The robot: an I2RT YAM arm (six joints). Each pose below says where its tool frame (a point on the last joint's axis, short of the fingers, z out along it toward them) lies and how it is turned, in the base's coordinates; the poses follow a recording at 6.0 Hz.
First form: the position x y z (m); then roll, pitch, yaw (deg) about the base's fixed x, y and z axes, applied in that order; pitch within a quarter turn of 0, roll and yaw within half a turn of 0.
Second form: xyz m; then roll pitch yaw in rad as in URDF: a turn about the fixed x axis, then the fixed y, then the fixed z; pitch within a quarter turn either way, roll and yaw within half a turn. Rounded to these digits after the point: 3 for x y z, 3 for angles.
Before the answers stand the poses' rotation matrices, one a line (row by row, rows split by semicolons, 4 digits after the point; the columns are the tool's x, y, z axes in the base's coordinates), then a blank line. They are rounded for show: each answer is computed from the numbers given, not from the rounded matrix.
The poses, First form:
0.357 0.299 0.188 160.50 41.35 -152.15
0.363 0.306 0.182 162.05 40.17 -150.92
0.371 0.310 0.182 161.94 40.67 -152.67
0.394 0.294 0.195 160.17 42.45 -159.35
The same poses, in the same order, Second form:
-0.6637 -0.6354 0.3947; -0.3507 0.7304 0.5861; -0.6607 0.2506 -0.7076
-0.6678 -0.6361 0.3865; -0.3714 0.7348 0.5676; -0.6451 0.2355 -0.7269
-0.6738 -0.6160 0.4081; -0.3482 0.7519 0.5599; -0.6517 0.2351 -0.7211
-0.6905 -0.5460 0.4745; -0.2602 0.7995 0.5413; -0.6749 0.2503 -0.6941

0.357 0.299 0.188 2.801 0.722 -2.656
0.363 0.306 0.182 2.828 0.701 -2.634
0.371 0.310 0.182 2.826 0.710 -2.665
0.394 0.294 0.195 2.795 0.741 -2.781

